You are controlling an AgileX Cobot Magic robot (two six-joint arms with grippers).
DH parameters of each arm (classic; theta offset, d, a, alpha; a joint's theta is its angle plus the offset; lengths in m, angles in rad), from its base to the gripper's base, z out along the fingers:
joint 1: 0 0.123 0 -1.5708
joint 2: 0.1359 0 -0.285 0
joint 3: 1.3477 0 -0.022 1.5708
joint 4: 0 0.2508 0 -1.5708
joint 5: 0 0 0.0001 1.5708
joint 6: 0 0.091 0 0
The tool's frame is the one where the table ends.
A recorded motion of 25 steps. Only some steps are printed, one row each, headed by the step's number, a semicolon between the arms.
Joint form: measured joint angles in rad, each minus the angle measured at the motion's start. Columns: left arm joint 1, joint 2, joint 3, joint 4, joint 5, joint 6; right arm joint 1, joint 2, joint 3, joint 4, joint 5, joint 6.
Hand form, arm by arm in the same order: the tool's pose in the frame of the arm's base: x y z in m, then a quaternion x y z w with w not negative. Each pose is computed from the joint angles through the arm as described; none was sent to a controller.
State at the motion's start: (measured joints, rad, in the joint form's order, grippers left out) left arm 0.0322 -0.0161 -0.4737 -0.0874 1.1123 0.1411; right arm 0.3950 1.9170 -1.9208 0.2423 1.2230 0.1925
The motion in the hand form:
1: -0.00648 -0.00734 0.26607 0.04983 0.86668 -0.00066 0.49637; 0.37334 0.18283 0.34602 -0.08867 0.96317 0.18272 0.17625
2: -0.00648 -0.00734 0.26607 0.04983 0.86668 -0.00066 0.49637; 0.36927 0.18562 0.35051 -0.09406 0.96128 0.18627 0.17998
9: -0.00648 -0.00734 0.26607 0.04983 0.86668 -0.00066 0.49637; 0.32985 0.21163 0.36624 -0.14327 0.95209 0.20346 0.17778
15: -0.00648 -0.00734 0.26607 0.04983 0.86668 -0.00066 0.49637; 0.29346 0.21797 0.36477 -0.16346 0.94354 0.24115 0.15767
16: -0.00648 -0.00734 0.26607 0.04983 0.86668 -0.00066 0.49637; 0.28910 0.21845 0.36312 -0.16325 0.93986 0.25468 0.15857
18: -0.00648 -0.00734 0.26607 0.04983 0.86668 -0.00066 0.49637; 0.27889 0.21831 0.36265 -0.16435 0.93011 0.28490 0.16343
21: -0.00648 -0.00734 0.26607 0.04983 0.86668 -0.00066 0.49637; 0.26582 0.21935 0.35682 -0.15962 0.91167 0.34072 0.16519
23: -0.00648 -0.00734 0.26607 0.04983 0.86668 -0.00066 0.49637; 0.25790 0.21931 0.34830 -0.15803 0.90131 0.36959 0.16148
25: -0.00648 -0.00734 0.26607 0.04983 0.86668 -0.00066 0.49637; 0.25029 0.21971 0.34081 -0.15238 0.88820 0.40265 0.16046
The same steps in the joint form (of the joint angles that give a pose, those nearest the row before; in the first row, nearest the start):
1: 0.0000 0.0000 0.0000 0.0000 0.0000 0.0000; 0.0097 -0.0136 0.0000 0.0063 0.0009 -0.0024
2: 0.0000 0.0000 0.0000 0.0000 0.0000 0.0000; 0.0193 -0.0243 0.0000 0.0088 0.0009 -0.0032
9: 0.0000 0.0000 0.0000 0.0000 0.0000 0.0000; 0.1187 -0.1085 0.0641 0.0202 0.0009 -0.0062
15: 0.0000 0.0000 0.0000 0.0000 0.0000 0.0000; 0.1659 -0.2156 0.2234 0.1031 -0.0461 -0.0302
16: 0.0000 0.0000 0.0000 0.0000 0.0000 0.0000; 0.1681 -0.2337 0.2586 0.1324 -0.0743 -0.0425
18: 0.0000 0.0000 0.0000 0.0000 0.0000 0.0000; 0.1714 -0.2764 0.3272 0.1992 -0.1288 -0.0763
21: 0.0000 0.0000 0.0000 0.0000 0.0000 0.0000; 0.1716 -0.3298 0.4405 0.3426 -0.2203 -0.1532
23: 0.0000 0.0000 0.0000 0.0000 0.0000 0.0000; 0.1716 -0.3581 0.5210 0.4362 -0.2699 -0.2195
25: 0.0000 0.0000 0.0000 0.0000 0.0000 0.0000; 0.1725 -0.3844 0.5986 0.5476 -0.3212 -0.2958

